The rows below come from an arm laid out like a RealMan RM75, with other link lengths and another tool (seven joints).
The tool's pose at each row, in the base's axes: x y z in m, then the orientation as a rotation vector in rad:
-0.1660, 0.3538, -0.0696, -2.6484, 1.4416, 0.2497
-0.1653, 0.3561, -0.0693, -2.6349, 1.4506, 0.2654
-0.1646, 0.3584, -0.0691, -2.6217, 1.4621, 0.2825
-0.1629, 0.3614, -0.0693, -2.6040, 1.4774, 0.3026
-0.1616, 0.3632, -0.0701, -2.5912, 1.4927, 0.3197
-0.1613, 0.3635, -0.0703, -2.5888, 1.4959, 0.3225
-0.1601, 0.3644, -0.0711, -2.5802, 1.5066, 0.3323
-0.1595, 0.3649, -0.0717, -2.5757, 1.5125, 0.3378
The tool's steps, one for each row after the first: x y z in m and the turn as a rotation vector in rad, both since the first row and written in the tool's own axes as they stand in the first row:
-0.0016, -0.0018, 0.0001, 0.0013, -0.0123, 0.0096
-0.0031, -0.0037, 0.0002, 0.0007, -0.0245, 0.0207
-0.0046, -0.0067, 0.0008, 0.0009, -0.0393, 0.0355
-0.0053, -0.0088, 0.0018, -0.0018, -0.0501, 0.0489
-0.0053, -0.0092, 0.0020, -0.0022, -0.0518, 0.0516
-0.0053, -0.0107, 0.0028, -0.0036, -0.0580, 0.0609
-0.0052, -0.0114, 0.0035, -0.0046, -0.0614, 0.0659

